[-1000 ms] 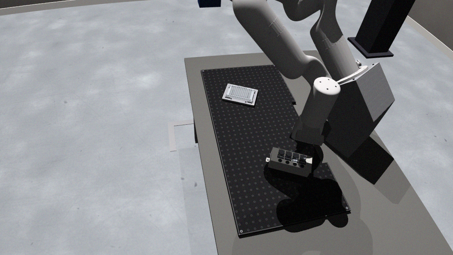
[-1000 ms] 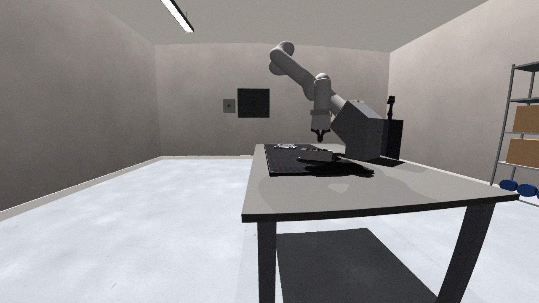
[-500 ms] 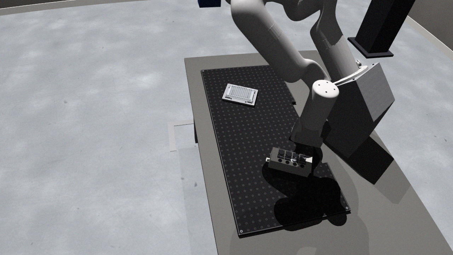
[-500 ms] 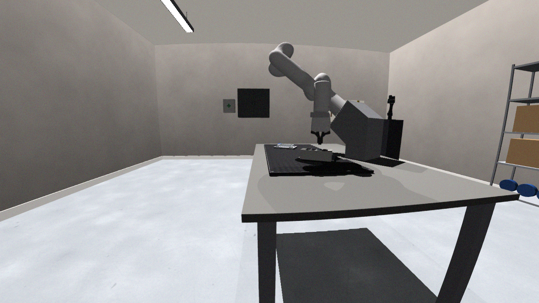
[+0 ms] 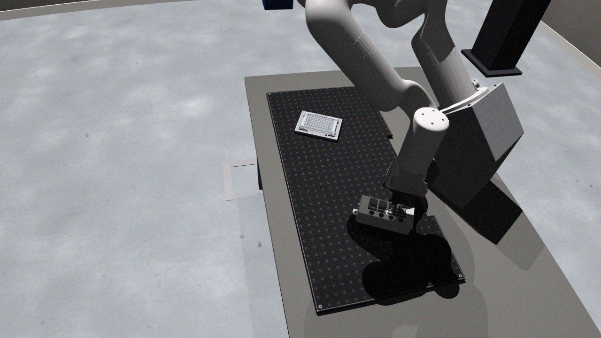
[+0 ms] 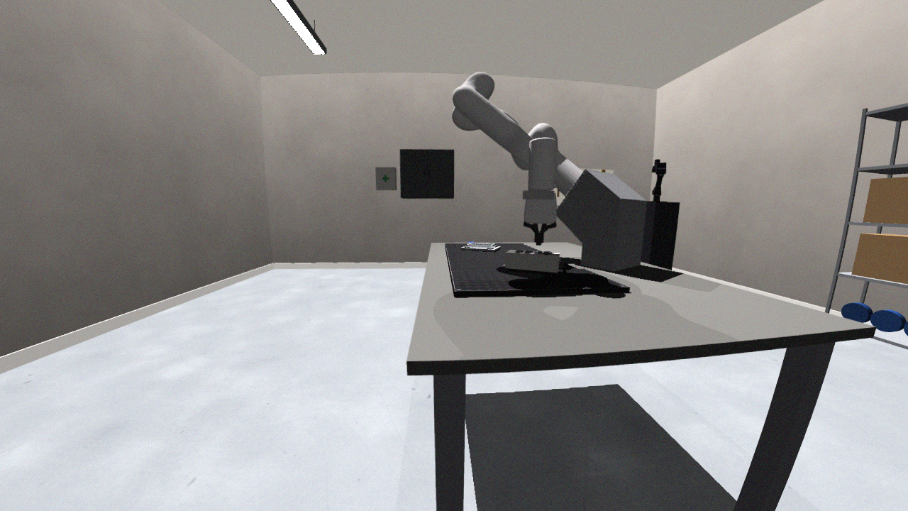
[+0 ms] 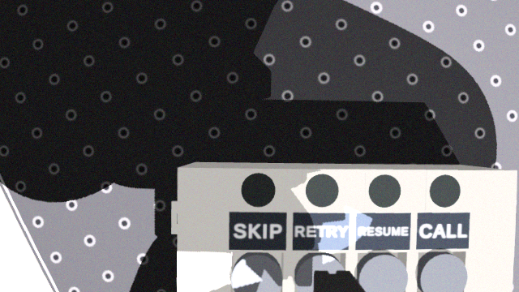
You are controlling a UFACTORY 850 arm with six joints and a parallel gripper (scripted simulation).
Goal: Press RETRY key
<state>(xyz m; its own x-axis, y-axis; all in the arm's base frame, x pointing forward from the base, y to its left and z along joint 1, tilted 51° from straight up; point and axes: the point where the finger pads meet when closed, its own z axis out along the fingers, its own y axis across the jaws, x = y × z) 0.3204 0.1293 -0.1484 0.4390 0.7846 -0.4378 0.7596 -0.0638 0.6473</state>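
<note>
Now: the operator panel 10 mm ahead of my hand and 60 mm below it. From my hand the other things lie so: white well plate (100 mm ahead, 440 mm to the right, 80 mm below).
</note>
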